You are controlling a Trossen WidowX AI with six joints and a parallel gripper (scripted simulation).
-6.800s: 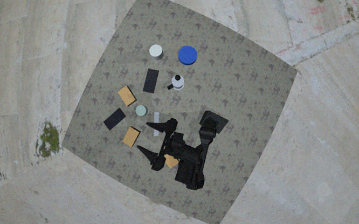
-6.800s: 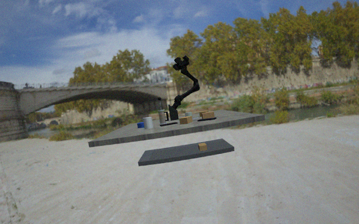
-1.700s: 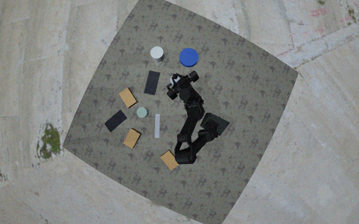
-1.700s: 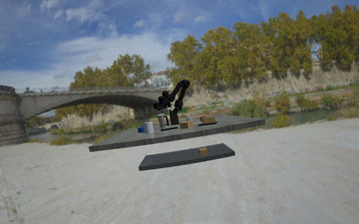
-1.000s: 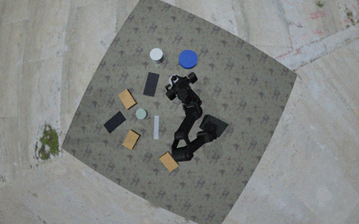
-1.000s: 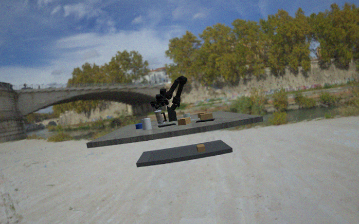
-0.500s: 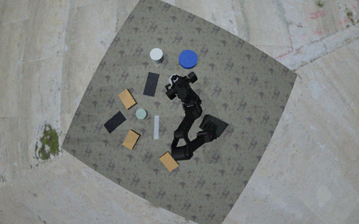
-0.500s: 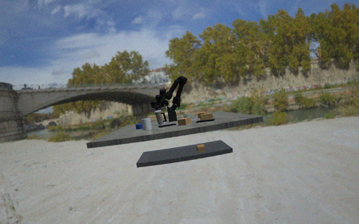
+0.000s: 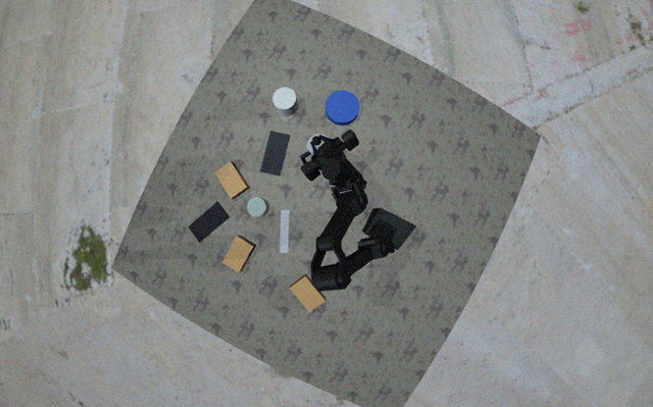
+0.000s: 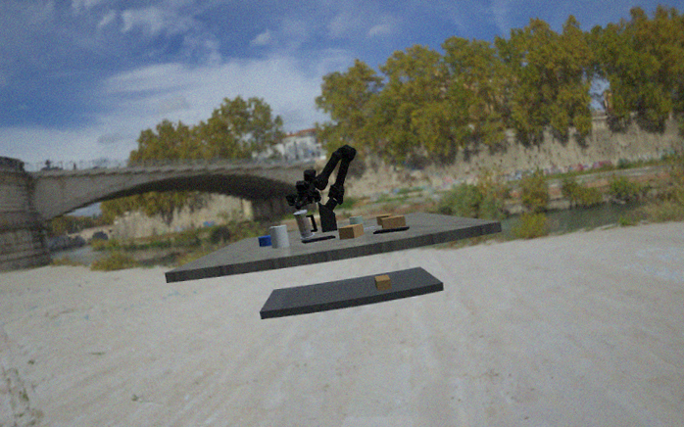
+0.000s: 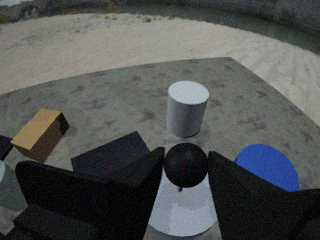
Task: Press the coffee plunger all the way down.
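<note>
Now: gripper tip 8 cm above the coffee press, 3 cm to the right of it and 2 cm past it. The rest, counted from my gripper tip: pale green disc: 28 cm to the left, 13 cm below, 6 cm ahead; then white cylinder: 18 cm ahead, 12 cm below, 8 cm to the right; then blue disc: 17 cm to the right, 15 cm below.
</note>
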